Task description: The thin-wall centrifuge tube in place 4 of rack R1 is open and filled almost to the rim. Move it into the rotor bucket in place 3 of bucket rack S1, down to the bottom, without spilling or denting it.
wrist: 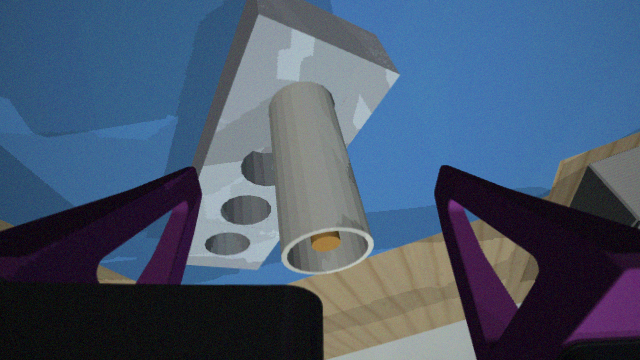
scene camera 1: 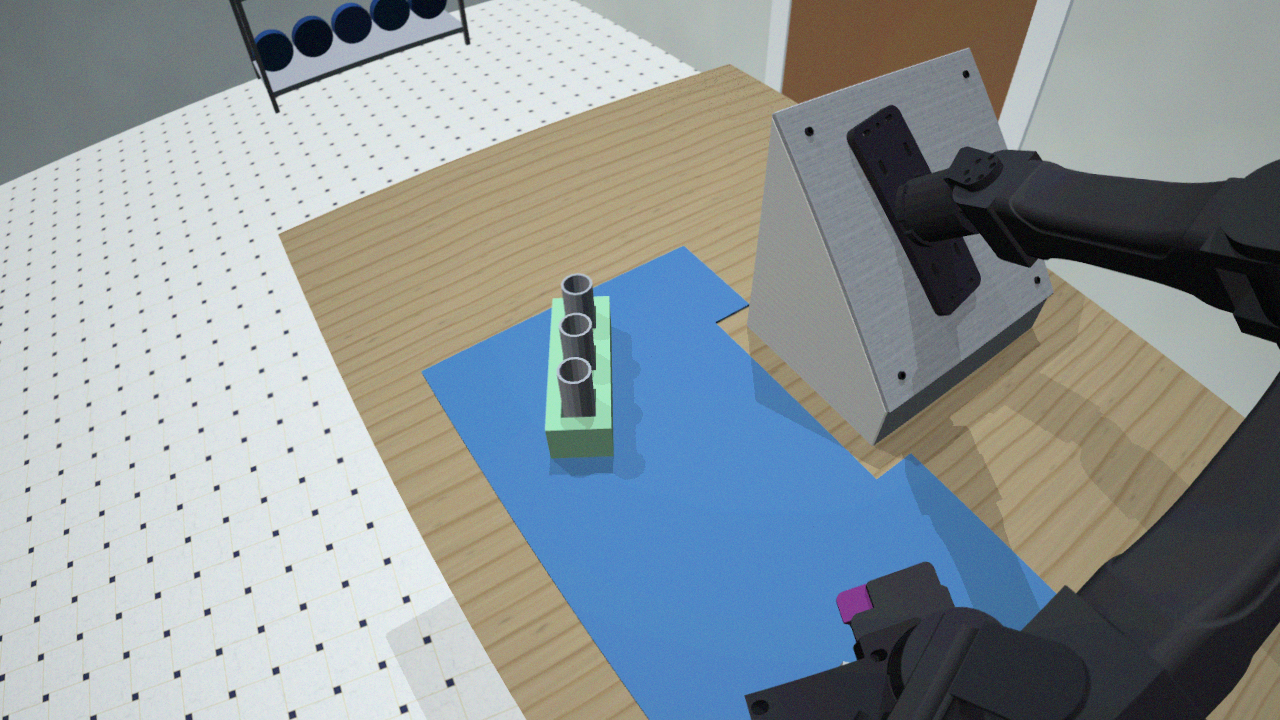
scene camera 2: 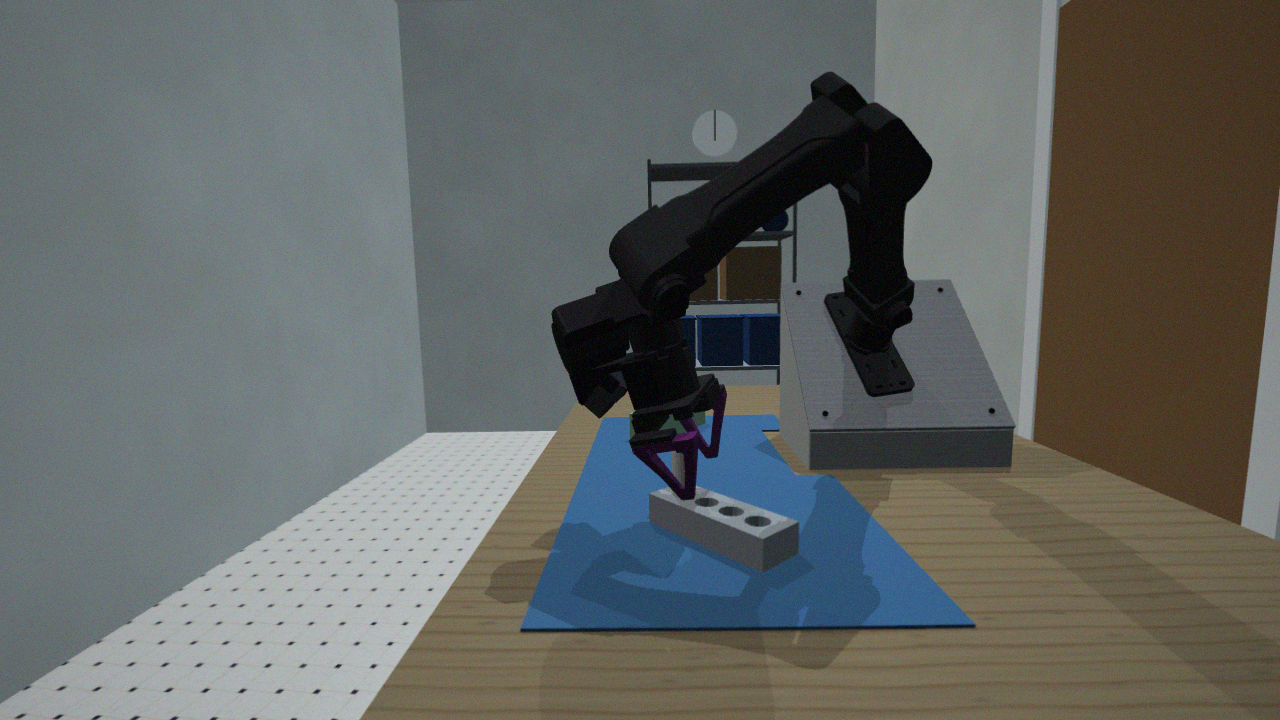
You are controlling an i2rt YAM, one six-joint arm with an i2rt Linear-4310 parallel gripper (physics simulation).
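Frame: origin at the arm's base, x left, y back, z up, level; centimetres.
Where they show: gripper, fingertip midpoint: (wrist: 318, 179) (scene camera 2: 701, 477); arm's base, origin of the base link: (scene camera 1: 914, 212) (scene camera 2: 865, 341).
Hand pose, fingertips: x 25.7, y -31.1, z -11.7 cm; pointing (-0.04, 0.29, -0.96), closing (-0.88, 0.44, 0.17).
Observation:
Things, the pixels of their centre, and the offset from my fingertips. "*": a spot on its surface instead. Level surfaces: height alone.
- pale tube, body centre: (wrist: 307, 141) (scene camera 2: 683, 478) dy -1.8, dx -0.5, dz -0.3 cm
- grey rack, body centre: (wrist: 255, 166) (scene camera 2: 718, 521) dy +1.2, dx +3.5, dz -3.7 cm
- green bucket rack, surface spot: (scene camera 1: 580, 443) * dy -3.4, dx -34.4, dz -2.9 cm
- blue mat, its level: dz -5.3 cm
- wooden table, its level: dz -5.6 cm
The pale tube (scene camera 2: 678, 465) (wrist: 320, 165) stands upright in an end hole of the grey rack (scene camera 2: 716, 530) (wrist: 245, 110). Its mouth is open, and something orange shows inside it in the wrist view. The rack's other three holes are empty. My gripper (scene camera 2: 699, 472) (wrist: 318, 179) is open, with its purple fingers on either side of the tube and visible gaps to it in the wrist view. In scene camera 1 the arm hides the fingertips and the tube. The green bucket rack (scene camera 1: 580, 443) (scene camera 2: 642, 425) holds three dark open buckets (scene camera 1: 577, 398). No place numbers are readable.
A blue mat (scene camera 1: 716, 501) (scene camera 2: 617, 608) lies under both racks on the wooden table (scene camera 1: 501, 170) (scene camera 2: 465, 662). The sloped grey arm mount (scene camera 1: 805, 295) (scene camera 2: 908, 447) stands beside the mat. Shelves (scene camera 1: 366, 60) stand in the background.

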